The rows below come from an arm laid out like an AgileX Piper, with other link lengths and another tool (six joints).
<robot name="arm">
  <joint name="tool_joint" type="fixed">
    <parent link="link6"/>
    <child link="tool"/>
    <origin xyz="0.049 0.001 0.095" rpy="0 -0.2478 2.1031"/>
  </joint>
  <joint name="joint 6" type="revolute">
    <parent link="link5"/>
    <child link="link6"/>
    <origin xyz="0 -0.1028 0" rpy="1.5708 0 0"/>
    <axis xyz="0 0 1"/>
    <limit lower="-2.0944" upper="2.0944"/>
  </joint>
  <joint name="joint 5" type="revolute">
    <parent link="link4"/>
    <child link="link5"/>
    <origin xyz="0 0 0" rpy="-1.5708 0 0"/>
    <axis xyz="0 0 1"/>
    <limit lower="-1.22" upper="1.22"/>
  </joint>
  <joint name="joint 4" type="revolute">
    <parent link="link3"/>
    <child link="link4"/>
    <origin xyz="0.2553 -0.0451 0" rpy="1.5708 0 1.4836"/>
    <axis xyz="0 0 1"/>
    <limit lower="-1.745" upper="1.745"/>
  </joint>
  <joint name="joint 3" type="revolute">
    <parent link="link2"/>
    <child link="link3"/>
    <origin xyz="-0.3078 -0.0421 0"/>
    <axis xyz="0 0 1"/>
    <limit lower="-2.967" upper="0"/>
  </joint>
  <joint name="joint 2" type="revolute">
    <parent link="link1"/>
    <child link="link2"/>
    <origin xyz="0 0 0" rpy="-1.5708 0 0"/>
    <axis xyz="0 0 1"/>
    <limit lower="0" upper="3.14"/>
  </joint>
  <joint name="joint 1" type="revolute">
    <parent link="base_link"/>
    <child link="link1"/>
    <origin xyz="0 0 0.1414"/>
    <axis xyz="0 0 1"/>
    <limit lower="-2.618" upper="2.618"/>
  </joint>
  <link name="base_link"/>
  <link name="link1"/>
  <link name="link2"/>
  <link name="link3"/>
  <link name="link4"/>
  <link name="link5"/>
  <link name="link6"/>
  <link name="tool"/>
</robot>
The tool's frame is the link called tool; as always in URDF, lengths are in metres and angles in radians.
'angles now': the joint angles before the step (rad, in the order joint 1, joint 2, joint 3, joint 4, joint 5, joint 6). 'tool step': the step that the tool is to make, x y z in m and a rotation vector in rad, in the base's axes. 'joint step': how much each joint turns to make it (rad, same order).
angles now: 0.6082, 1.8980, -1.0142, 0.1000, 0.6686, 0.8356
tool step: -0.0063, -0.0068, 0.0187, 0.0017, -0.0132, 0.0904
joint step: 0.0002, -0.0575, -0.0001, -0.0001, 0.0516, -0.0872
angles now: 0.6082, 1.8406, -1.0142, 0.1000, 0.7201, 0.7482
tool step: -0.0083, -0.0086, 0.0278, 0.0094, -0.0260, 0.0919
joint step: 0.0000, -0.0881, 0.0000, -0.0009, 0.0675, -0.0871
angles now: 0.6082, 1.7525, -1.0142, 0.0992, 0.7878, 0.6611
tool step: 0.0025, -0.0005, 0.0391, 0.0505, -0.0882, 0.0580
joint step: -0.0001, -0.1078, -0.0276, -0.0012, 0.0383, -0.0553
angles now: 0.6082, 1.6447, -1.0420, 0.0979, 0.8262, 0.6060
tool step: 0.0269, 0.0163, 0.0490, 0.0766, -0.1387, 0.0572
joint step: -0.0001, -0.0413, -0.1380, 0.0001, 0.0260, -0.0579
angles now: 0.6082, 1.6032, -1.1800, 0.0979, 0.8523, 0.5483
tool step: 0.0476, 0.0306, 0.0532, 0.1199, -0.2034, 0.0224
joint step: -0.0001, 0.0189, -0.1801, 0.0000, -0.0722, -0.0334
